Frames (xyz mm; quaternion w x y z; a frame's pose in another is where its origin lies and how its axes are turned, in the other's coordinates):
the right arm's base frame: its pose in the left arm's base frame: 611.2 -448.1 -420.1 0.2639 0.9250 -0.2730 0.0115
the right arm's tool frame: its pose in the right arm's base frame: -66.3 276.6 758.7 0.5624 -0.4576 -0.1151 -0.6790
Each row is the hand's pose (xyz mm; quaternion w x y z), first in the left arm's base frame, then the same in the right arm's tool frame.
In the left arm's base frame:
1: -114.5 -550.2 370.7 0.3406 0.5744 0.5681 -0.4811
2: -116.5 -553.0 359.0 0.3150 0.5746 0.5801 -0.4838
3: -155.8 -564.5 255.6 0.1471 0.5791 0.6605 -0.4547
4: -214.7 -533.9 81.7 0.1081 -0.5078 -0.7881 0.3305
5: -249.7 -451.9 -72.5 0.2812 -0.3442 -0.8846 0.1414
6: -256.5 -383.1 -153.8 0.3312 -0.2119 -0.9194 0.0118
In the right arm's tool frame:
1: -1355.7 -42.1 -534.7 0.9671 0.0968 0.1120 -0.2069
2: -1345.3 -47.3 -531.1 0.9596 0.1082 0.1283 -0.2257
3: -1258.7 -114.5 -512.4 0.8937 0.1638 0.2650 -0.3228
4: -1107.4 -221.4 -530.7 0.7179 0.1683 0.4909 -0.4639
5: -964.4 -300.4 -601.6 0.4930 0.0581 0.6645 -0.5586
6: -883.8 -331.3 -664.4 0.3510 -0.0561 0.7280 -0.5862

